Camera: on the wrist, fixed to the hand. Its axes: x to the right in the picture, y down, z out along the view.
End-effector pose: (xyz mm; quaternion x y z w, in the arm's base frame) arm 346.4 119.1 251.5 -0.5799 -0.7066 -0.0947 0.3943
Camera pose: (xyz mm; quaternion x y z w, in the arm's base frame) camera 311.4 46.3 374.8 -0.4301 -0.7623 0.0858 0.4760
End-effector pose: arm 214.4 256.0 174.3 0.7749 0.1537 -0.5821 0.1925
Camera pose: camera 271.8 391.3 162.9 -0.7549 -0.0448 0.6538 0.0252
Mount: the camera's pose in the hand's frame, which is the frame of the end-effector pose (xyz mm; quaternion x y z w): 28.6 -93.7 -110.1 0.2393 -0.0547 -0.0592 0.9676
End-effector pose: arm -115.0 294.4 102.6 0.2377 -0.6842 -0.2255 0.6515
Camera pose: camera -3.2 203.2 72.5 0.4141 -0.7376 -0.1060 0.5227
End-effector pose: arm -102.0 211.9 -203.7 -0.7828 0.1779 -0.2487 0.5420
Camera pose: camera -142.0 145.3 -78.5 -0.6519 0.0366 -0.2725 0.7068
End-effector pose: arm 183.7 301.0 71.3 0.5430 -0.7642 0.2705 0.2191
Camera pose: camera 268.1 327.6 189.1 0.6379 -0.6545 0.4019 0.0563
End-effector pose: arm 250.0 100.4 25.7 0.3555 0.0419 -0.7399 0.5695
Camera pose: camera 218.1 161.1 -104.7 0.4373 -0.1466 -0.7791 0.4245
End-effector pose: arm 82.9 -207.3 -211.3 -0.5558 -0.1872 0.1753 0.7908
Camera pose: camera 168.3 -313.0 -154.3 -0.3279 -0.2153 0.1980 0.8983
